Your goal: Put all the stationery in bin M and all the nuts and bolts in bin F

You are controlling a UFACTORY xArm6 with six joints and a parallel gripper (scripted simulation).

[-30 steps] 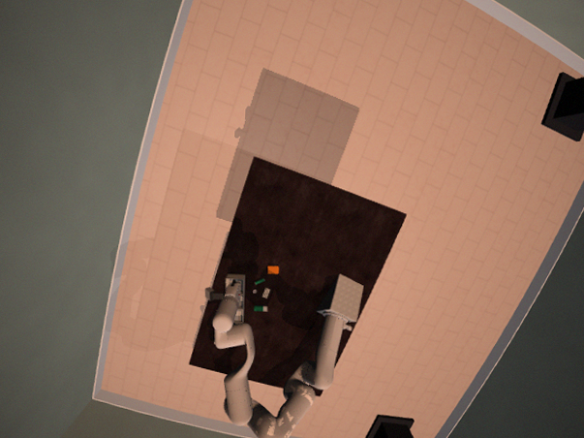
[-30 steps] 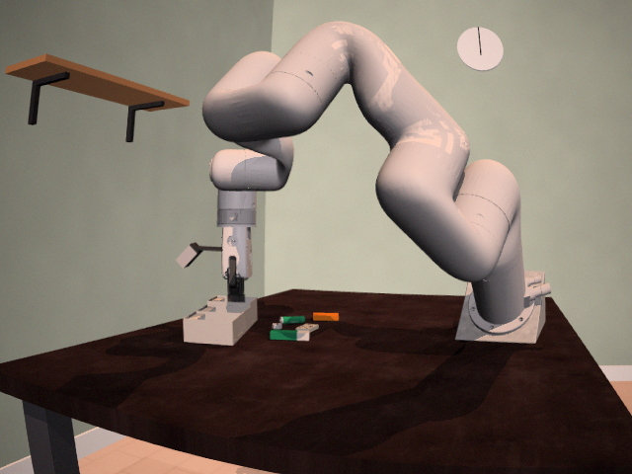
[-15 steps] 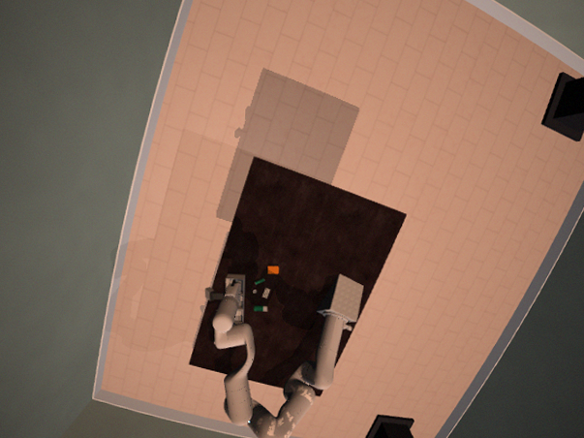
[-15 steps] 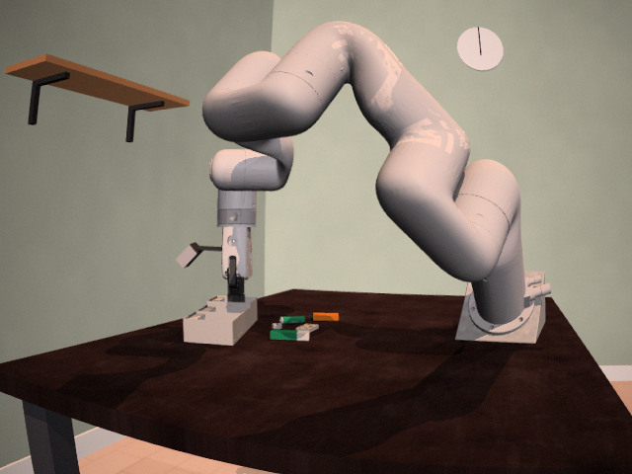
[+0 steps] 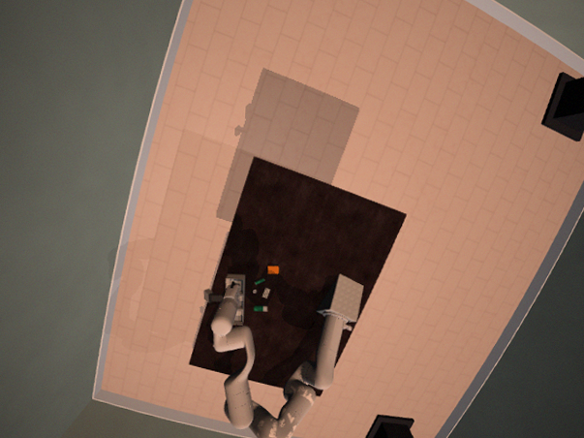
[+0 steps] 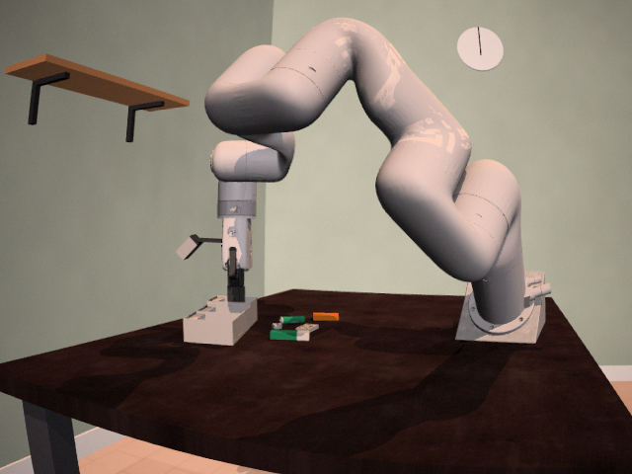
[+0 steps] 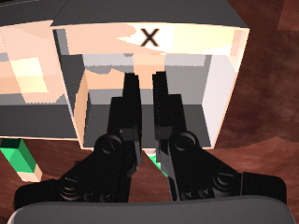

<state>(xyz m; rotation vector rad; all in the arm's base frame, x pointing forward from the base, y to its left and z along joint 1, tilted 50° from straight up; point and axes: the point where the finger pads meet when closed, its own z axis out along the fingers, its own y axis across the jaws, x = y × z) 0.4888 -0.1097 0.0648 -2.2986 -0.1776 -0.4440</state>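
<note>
Right now my hand is 1 cm past the pale double bin, 8 cm to the right of it and 3 cm above it. Also, from my hand: cream domino (15 cm behind, 2 cm to the left, 5 cm below); then green cylinder (10 cm behind, 4 cm to the right, 5 cm below); then steel nut (9 cm behind, 2 cm to the left, 5 cm below).
</note>
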